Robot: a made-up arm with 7 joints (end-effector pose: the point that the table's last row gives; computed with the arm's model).
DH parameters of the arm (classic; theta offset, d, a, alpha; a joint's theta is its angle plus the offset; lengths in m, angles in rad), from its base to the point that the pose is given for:
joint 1: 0 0.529 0 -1.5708
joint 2: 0 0 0 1.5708
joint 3: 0 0.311 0.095 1.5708
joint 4: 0 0 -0.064 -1.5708
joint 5: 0 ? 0 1.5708
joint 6: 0 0 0.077 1.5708
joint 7: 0 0 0 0
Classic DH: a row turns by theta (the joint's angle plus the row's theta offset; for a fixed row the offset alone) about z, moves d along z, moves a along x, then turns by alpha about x.
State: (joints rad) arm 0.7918 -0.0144 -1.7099 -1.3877 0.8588 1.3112 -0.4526
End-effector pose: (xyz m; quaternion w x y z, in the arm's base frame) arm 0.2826 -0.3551 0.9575 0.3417 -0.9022 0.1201 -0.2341
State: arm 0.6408 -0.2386 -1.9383 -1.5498 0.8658 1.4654 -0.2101
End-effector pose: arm 0.0648 -0.5008 0.8574 0.4279 -0.7360 0.4301 -0.3004
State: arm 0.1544 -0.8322 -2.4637 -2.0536 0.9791 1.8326 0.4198
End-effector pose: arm -0.3523 -0.3341 0.3935 0.6645 0.1287 0.7019 -0.2218
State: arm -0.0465 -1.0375 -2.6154 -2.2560 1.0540 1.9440 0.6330
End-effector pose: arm -0.3223 -0.1807 0.2668 0.7175 0.4162 0.5455 -0.1200
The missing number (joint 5, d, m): 0.299
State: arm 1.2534 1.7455 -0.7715 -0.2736 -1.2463 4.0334 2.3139
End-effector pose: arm 0.1918 0.5034 0.3410 0.4536 -0.7072 -0.5357 -0.0842
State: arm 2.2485 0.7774 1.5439 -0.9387 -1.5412 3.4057 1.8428
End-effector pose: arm -0.4232 0.0748 0.9530 0.6610 -0.1550 -0.4317 0.5939
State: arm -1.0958 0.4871 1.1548 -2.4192 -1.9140 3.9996 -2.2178
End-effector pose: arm 0.3168 0.0048 0.6373 0.3689 -0.4554 0.6739 0.4499
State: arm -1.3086 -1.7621 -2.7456 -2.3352 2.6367 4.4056 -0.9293
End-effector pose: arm -0.1314 0.1010 0.2284 0.7574 0.5052 0.3036 0.2809
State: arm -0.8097 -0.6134 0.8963 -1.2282 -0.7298 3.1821 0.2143
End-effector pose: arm 0.0978 0.3208 1.0547 0.3143 0.3050 0.3112 0.8434
